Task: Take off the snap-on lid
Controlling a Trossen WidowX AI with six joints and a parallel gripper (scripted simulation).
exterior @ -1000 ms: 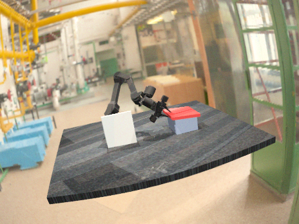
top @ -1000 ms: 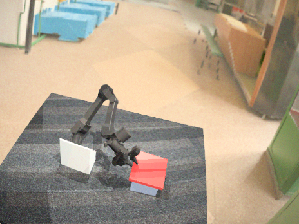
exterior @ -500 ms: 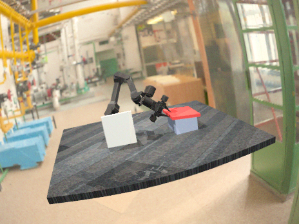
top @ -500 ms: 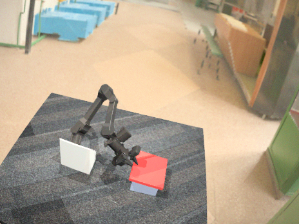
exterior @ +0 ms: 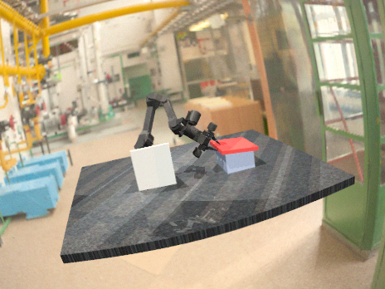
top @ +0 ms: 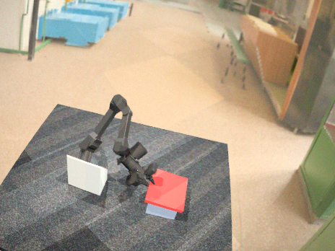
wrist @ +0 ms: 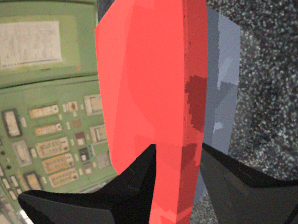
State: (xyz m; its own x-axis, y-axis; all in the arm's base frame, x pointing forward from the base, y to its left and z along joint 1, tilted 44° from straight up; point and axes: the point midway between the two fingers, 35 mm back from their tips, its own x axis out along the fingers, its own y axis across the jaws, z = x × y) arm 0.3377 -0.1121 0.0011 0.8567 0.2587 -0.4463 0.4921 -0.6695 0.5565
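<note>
My gripper tip is 8 cm short of the red lid and 1 cm to the left of it. From my gripper tip the other things lie so: storage box: 7 cm ahead, 1 cm to the right, 6 cm below.
</note>
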